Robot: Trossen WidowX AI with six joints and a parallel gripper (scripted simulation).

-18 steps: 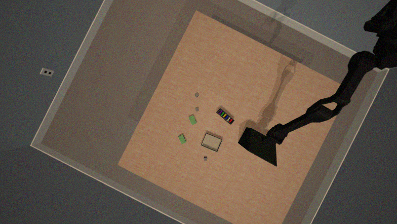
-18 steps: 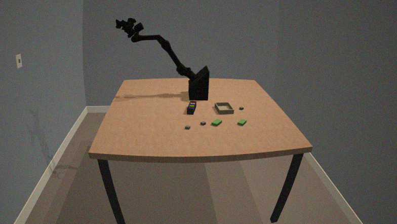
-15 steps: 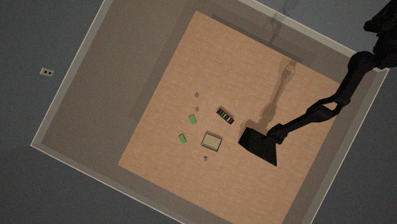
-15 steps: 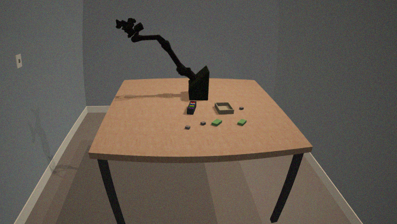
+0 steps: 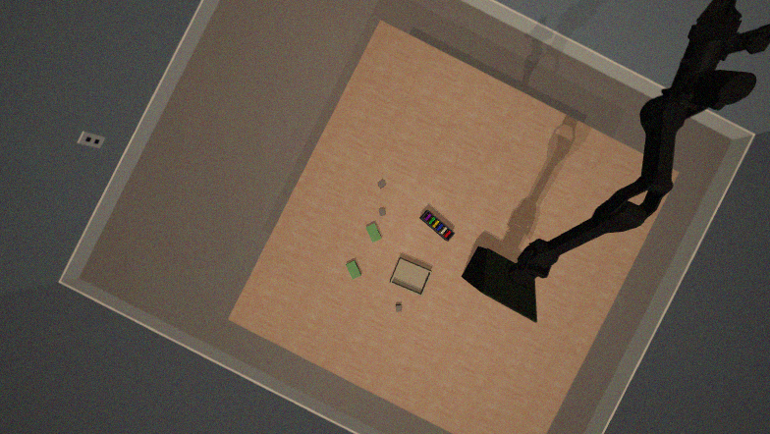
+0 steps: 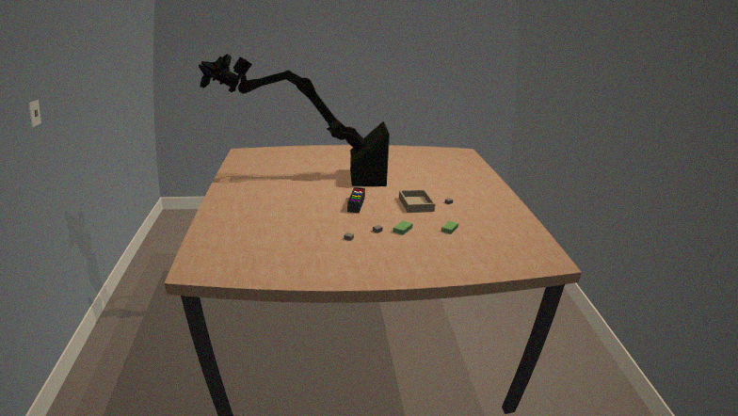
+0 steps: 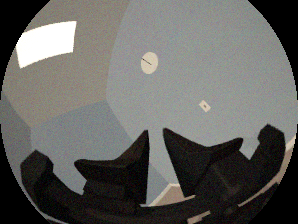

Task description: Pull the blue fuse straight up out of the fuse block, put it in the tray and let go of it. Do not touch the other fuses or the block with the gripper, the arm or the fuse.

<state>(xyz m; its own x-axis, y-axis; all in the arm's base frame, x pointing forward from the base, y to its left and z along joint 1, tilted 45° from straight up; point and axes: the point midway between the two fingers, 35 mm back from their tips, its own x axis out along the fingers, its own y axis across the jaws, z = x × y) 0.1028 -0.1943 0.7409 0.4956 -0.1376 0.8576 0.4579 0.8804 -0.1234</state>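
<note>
Right now the blue fuse is 190 mm ahead of my gripper tip, 640 mm to the left of it and 520 mm below it. From my gripper tip the other things lie so: tray: 200 mm ahead, 860 mm to the left, 540 mm below.
</note>
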